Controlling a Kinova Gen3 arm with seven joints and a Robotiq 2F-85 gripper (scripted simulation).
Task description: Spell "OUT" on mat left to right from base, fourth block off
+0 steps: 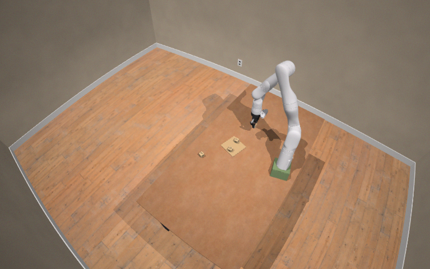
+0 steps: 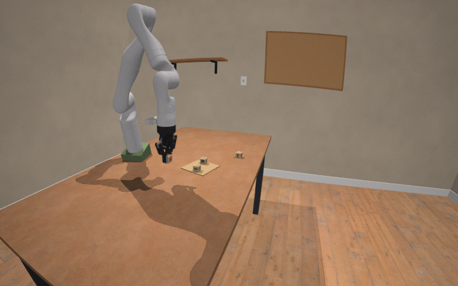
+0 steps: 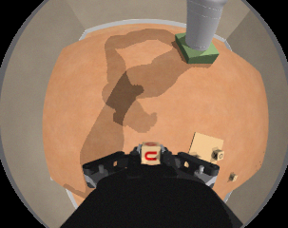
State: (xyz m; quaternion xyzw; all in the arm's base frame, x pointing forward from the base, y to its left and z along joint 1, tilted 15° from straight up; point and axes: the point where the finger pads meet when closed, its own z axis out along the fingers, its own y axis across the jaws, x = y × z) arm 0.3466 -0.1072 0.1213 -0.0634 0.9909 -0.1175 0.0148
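Now: hand 4 cm short of the letter block, 25 cm to the right of it and 9 cm above it. Round my hand: tan mat (4 cm ahead, 20 cm to the left, 11 cm below).
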